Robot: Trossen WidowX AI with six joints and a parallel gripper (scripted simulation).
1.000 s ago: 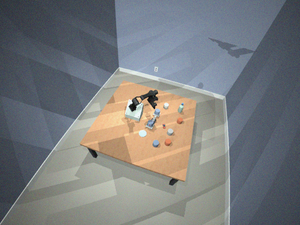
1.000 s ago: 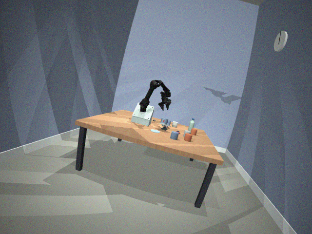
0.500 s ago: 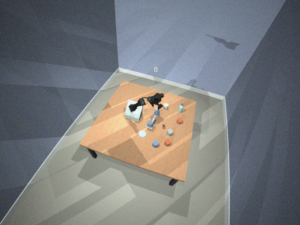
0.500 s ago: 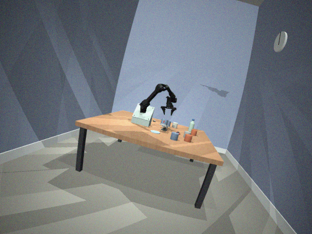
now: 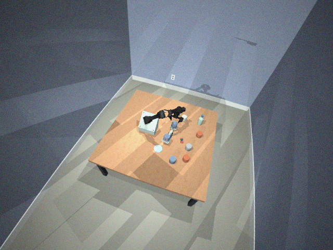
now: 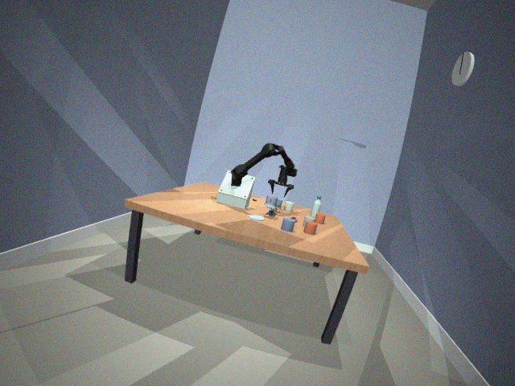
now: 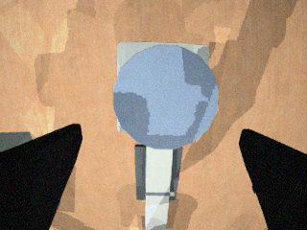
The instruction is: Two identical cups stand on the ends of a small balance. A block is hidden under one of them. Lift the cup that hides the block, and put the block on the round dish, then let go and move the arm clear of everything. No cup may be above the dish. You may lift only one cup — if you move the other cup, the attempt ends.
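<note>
Right now the pale green block is 8 cm below my gripper tip. Round my gripper tip: red toy car: 18 cm to the right, 13 cm ahead, 11 cm below; grey cylinder: 28 cm to the right, 21 cm ahead, 8 cm below; white cup: 17 cm to the left, 13 cm ahead, 8 cm below.
</note>
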